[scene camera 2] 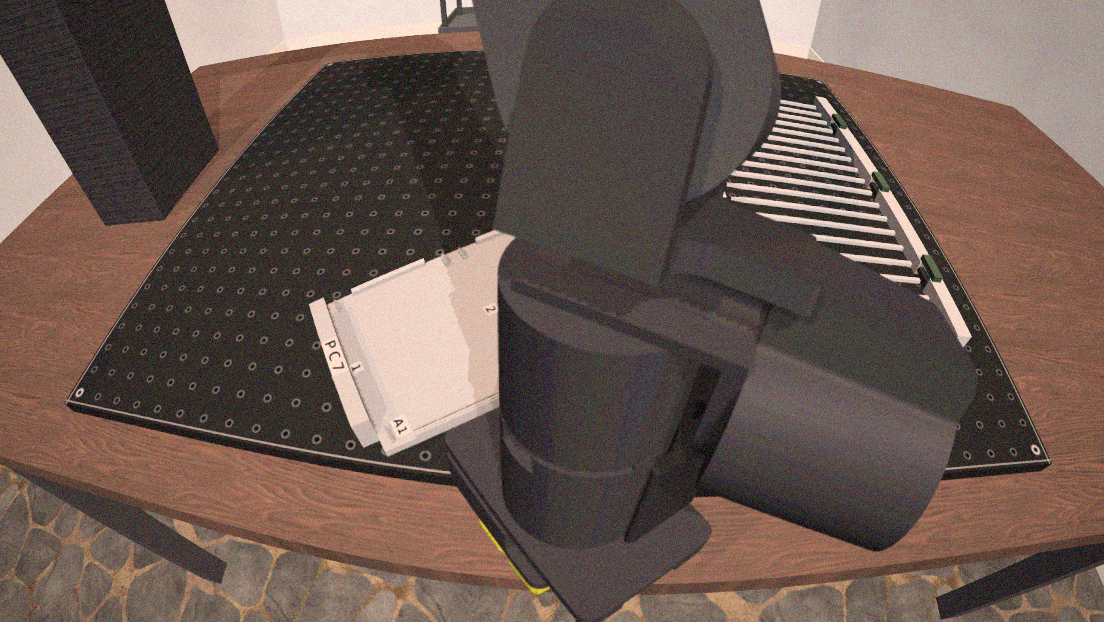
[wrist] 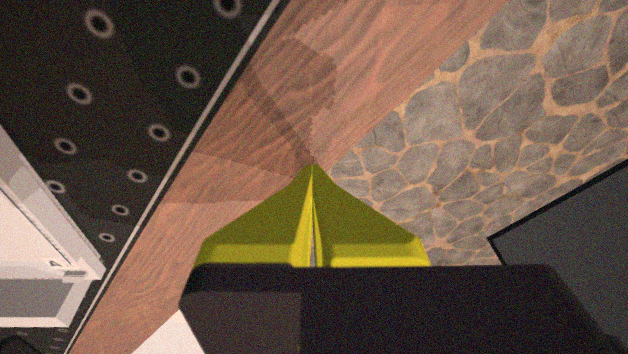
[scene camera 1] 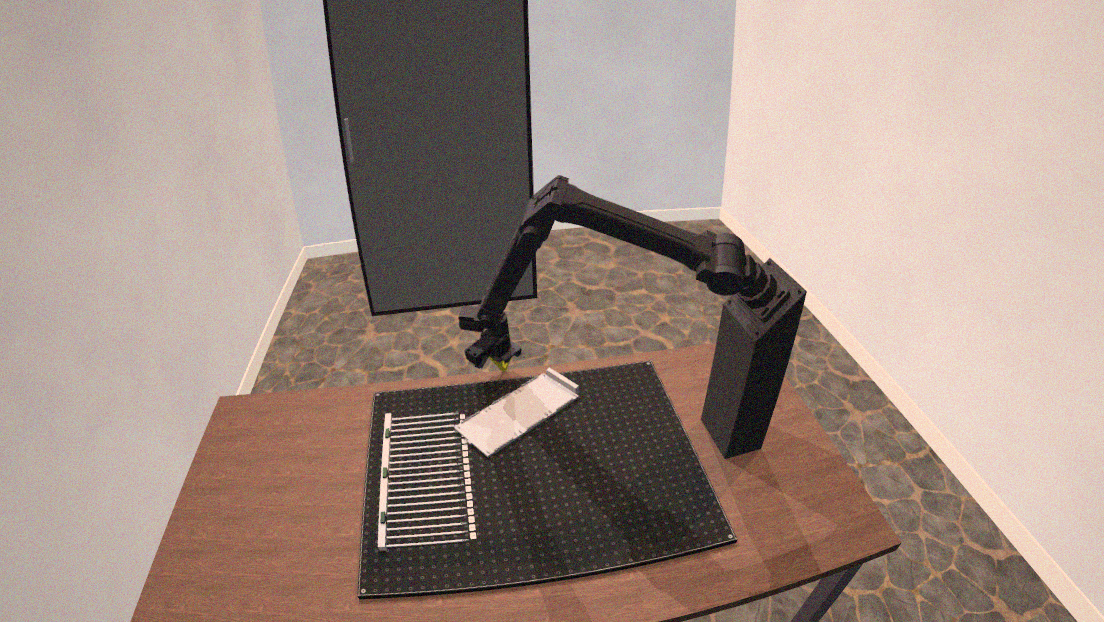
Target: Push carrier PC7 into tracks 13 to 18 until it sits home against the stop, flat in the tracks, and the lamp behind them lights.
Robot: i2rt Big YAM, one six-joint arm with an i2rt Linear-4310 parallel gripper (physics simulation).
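Seen in the pictures: gripper, between the fingertips: point(scene camera 2: 558, 572) point(wrist: 312, 176) point(scene camera 1: 504, 370); arm's base, origin of its link: point(scene camera 1: 763, 295).
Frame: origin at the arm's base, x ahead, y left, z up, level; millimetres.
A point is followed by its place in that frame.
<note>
Carrier PC7 point(scene camera 1: 517, 413) {z -389, x 499, y -238 mm} point(scene camera 2: 432, 355) {z -389, x 415, y -304 mm} point(wrist: 22, 245) {z -389, x 407, y -342 mm}, a long white tray, lies skewed to the tracks. Its far left corner is at or over the entry ends of the back tracks, and its labelled end lip points away from them. The white tracks point(scene camera 1: 428, 545) {z -399, x 788, y 102 mm} run to a white stop bar point(scene camera 1: 383, 494) {z -384, x 868, y -52 mm} point(scene camera 2: 902, 224) {z -384, x 845, y -185 mm} with green blocks. The labels of tracks 13 to 18 cannot be read; the arm hides part of that area in scene camera 2. I see no lit lamp. My gripper point(scene camera 1: 503, 366) {z -410, x 485, y -445 mm} point(wrist: 312, 176) {z -410, x 485, y -445 mm} is shut and empty, above the table's back edge, beside the carrier and apart from it.
The black perforated board point(scene camera 1: 602, 494) {z -399, x 387, y 74 mm} point(scene camera 2: 370, 169) {z -399, x 323, y -58 mm} point(wrist: 145, 75) {z -399, x 505, y -373 mm} lies on the wooden table point(scene camera 1: 270, 463) {z -413, x 1178, y -244 mm} point(scene camera 2: 309, 509) {z -412, x 332, y -406 mm} point(wrist: 300, 75) {z -412, x 523, y -417 mm}. The arm's dark pedestal point(scene camera 1: 745, 386) {z -175, x 61, y 75 mm} point(scene camera 2: 115, 115) {z -274, x 51, y -70 mm} stands beside the board. A dark cabinet point(scene camera 1: 440, 154) point(wrist: 575, 240) stands behind the table.
</note>
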